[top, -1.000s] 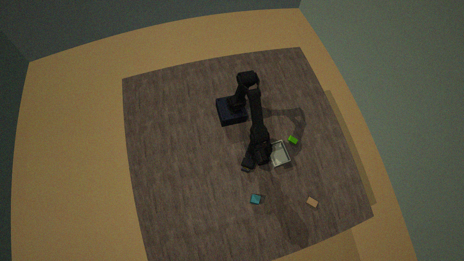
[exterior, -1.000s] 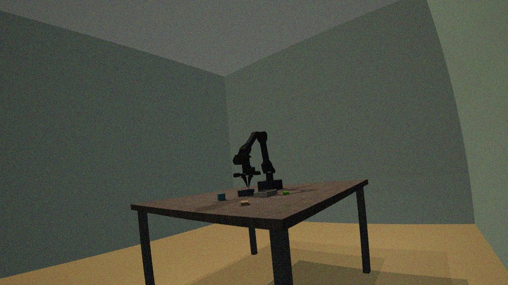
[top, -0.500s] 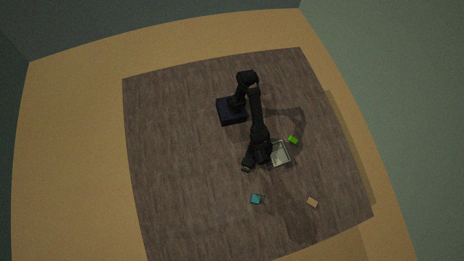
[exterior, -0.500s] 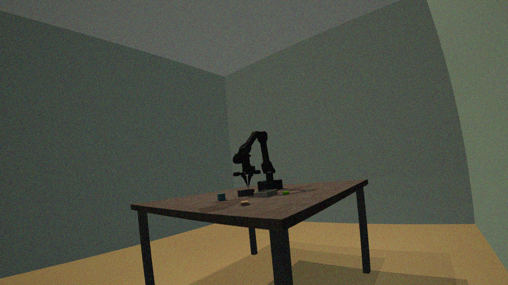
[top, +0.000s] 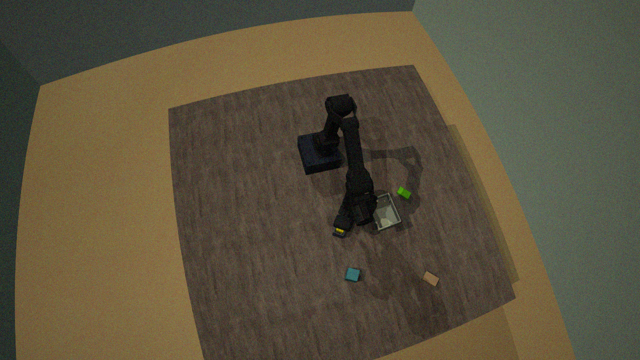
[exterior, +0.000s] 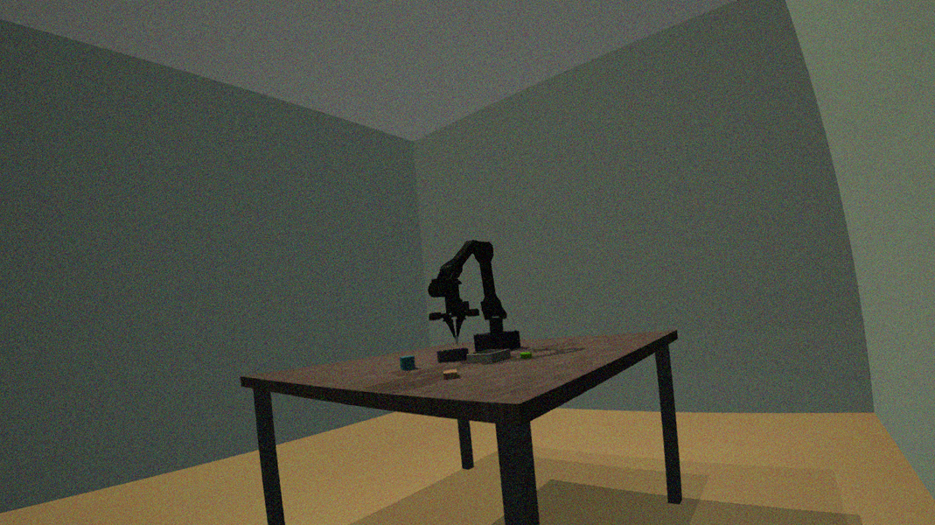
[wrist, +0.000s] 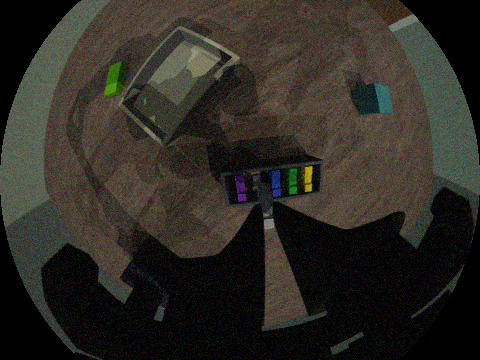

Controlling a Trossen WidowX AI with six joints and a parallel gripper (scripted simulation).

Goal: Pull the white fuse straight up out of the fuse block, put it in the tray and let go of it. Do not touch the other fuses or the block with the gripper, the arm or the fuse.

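The white-rimmed tray is 160 mm to the left of my gripper tip, 80 mm below it and 40 mm ahead of it. Round my gripper tip: purple fuse 60 mm below, 10 mm to the left, 10 mm behind; white fuse 10 mm below; blue fuse 60 mm below, 10 mm to the right, 10 mm ahead.
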